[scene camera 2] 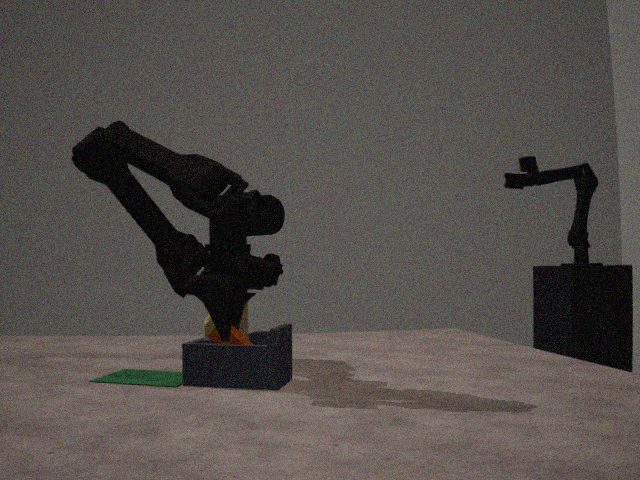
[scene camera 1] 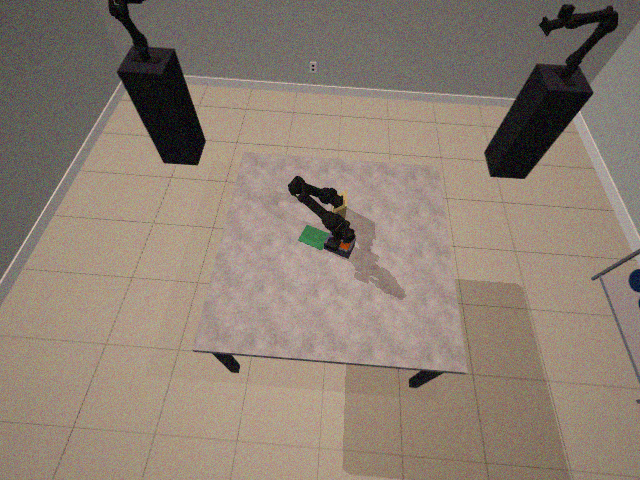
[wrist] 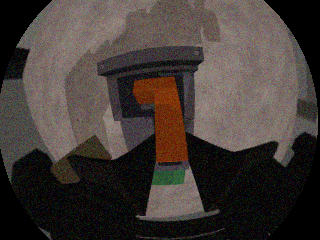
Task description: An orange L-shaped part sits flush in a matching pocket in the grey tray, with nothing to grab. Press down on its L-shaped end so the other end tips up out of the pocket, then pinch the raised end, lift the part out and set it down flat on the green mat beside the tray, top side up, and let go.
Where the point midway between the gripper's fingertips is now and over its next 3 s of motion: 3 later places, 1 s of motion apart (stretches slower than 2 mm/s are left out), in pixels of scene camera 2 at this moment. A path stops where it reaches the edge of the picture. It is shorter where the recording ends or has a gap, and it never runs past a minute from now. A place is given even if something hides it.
My gripper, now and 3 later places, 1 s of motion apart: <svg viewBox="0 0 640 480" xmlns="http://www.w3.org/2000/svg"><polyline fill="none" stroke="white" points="229,339 227,319 227,288 189,284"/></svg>
